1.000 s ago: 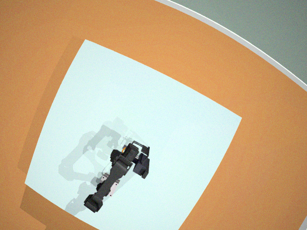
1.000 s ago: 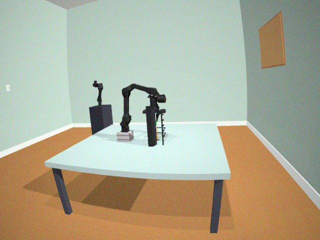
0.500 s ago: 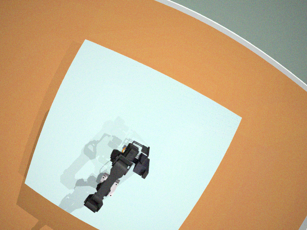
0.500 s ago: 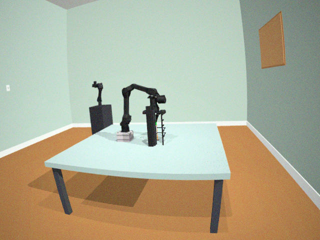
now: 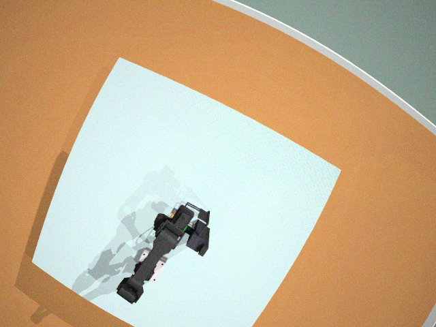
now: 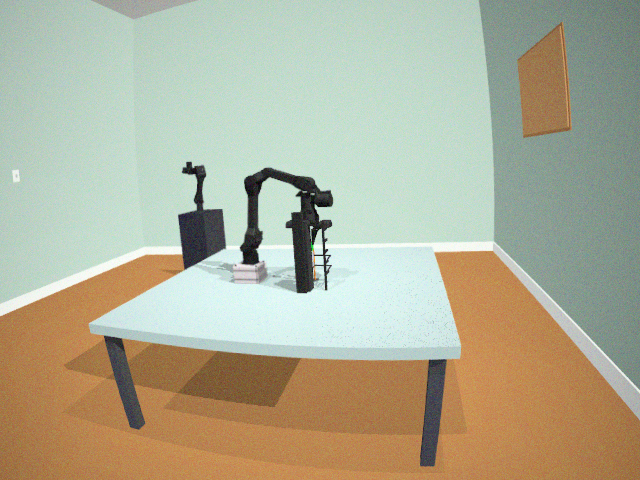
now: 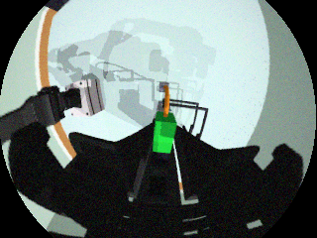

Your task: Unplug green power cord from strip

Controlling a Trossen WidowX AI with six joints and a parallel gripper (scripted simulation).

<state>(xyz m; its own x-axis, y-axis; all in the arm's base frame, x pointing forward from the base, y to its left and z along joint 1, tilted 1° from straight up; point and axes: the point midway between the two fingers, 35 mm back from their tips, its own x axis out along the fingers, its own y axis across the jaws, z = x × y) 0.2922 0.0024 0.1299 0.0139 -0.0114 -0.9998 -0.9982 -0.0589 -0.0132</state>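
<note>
My gripper tip is 3 cm to the left of the green plug and 1 cm short of it.
</note>
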